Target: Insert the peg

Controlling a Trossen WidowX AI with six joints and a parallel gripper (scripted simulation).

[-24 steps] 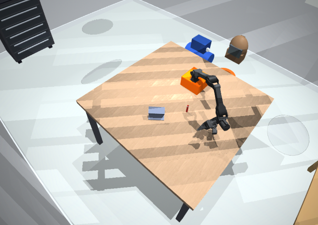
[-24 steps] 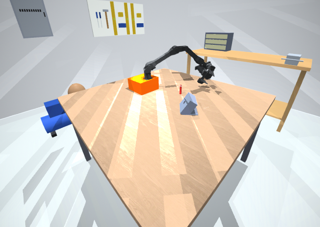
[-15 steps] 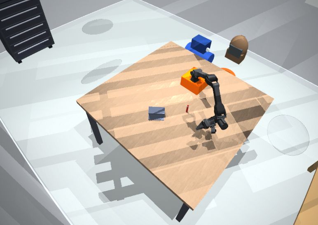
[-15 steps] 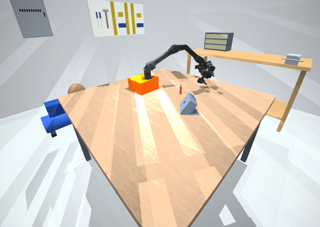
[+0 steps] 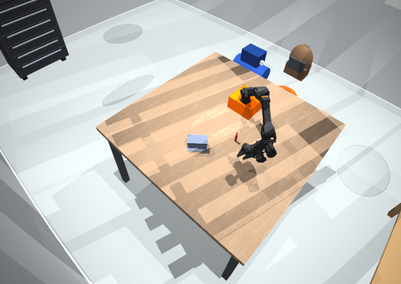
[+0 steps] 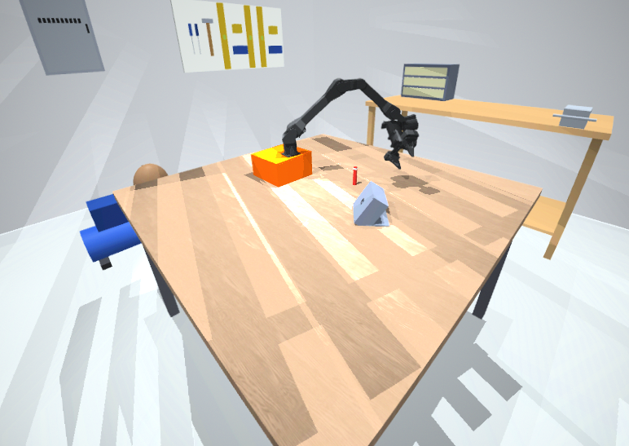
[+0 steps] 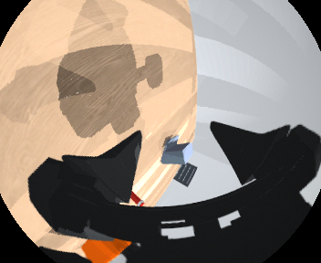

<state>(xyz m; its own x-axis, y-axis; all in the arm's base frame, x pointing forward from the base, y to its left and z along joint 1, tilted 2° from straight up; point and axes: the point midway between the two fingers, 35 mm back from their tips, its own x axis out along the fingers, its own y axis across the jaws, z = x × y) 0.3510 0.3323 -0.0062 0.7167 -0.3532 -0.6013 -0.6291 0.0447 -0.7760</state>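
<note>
Now: gripper tip 160 mm to the left of the red peg, 130 mm past it and 40 mm above it. Also, from my gripper tip: grey-blue sloped panel (290 mm to the right, 80 mm ahead, 60 mm below).
</note>
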